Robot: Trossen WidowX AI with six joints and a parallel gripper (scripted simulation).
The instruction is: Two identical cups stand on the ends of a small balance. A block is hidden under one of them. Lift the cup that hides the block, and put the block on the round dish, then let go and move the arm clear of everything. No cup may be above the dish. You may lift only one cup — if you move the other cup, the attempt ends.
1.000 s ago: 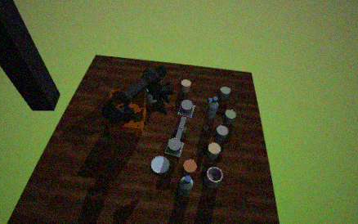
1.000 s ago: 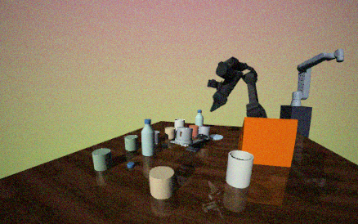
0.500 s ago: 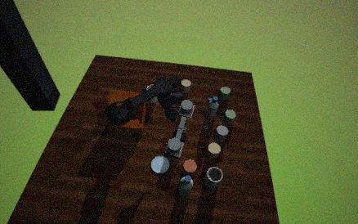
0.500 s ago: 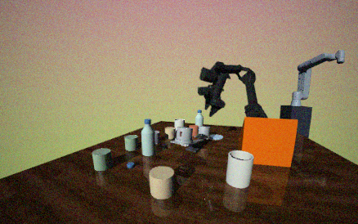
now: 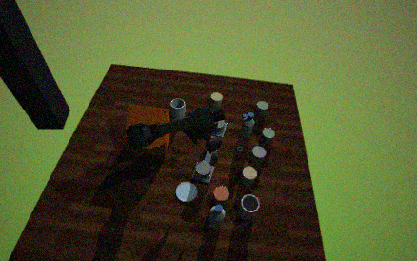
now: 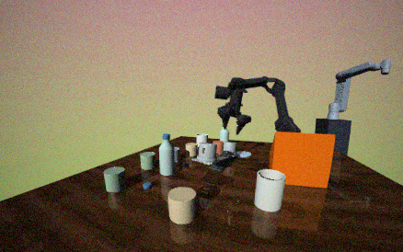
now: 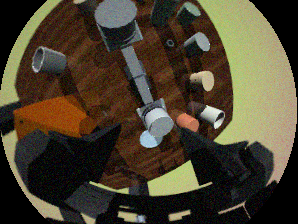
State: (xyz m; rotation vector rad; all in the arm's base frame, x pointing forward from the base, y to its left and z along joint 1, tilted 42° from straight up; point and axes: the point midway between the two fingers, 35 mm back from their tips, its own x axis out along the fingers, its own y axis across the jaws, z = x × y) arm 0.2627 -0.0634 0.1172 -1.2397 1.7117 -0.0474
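My gripper tip is now 12 cm above the pale blue block and 5 cm to the left of it. Round my gripper tip: balance 12 cm below, 7 cm to the left, 5 cm ahead; then round dish 16 cm below, 14 cm to the right, 8 cm behind; then orange cylinder 17 cm to the right, 12 cm below, 9 cm ahead.
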